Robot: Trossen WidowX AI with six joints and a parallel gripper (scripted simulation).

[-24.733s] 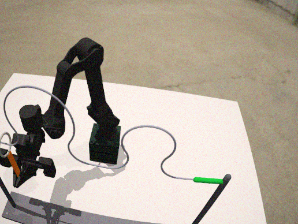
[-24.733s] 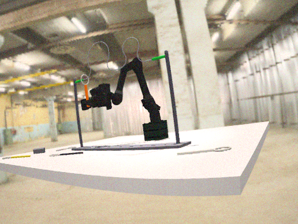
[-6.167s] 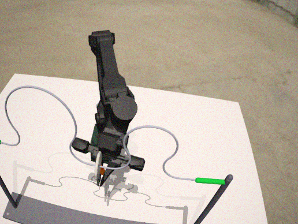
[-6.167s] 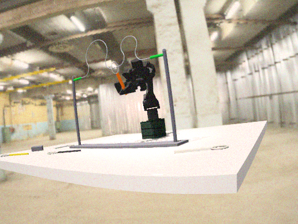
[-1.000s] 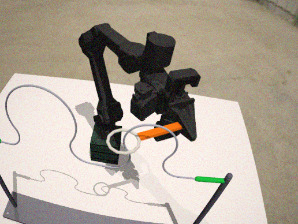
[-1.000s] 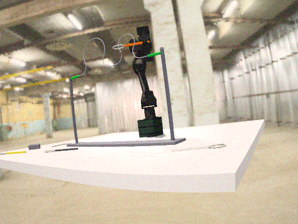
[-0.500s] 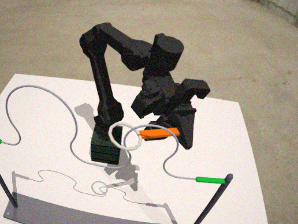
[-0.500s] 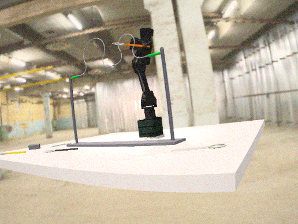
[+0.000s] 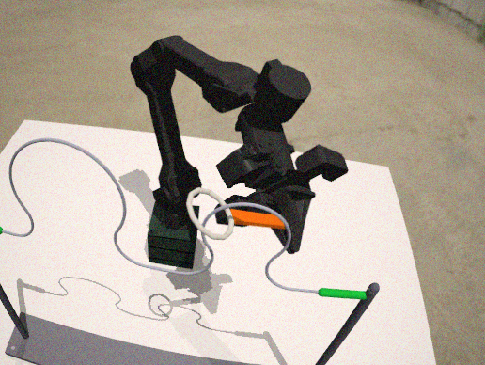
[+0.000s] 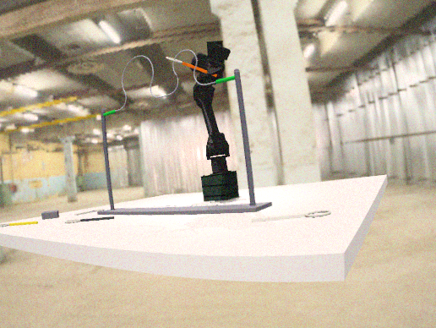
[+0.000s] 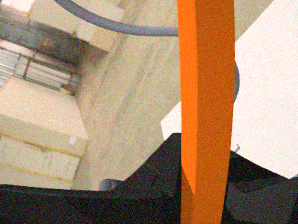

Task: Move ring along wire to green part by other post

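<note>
Right now the orange-handled ring is 7 cm to the right of my gripper tip, 5 cm above it and 1 cm ahead of it. Also, from my gripper tip: grey block 69 cm to the right, 40 cm below, 24 cm ahead; pale ring tool 41 cm below, 33 cm to the left, 18 cm ahead; yellow-handled ring tool 62 cm to the right, 45 cm ahead, 41 cm below.
</note>
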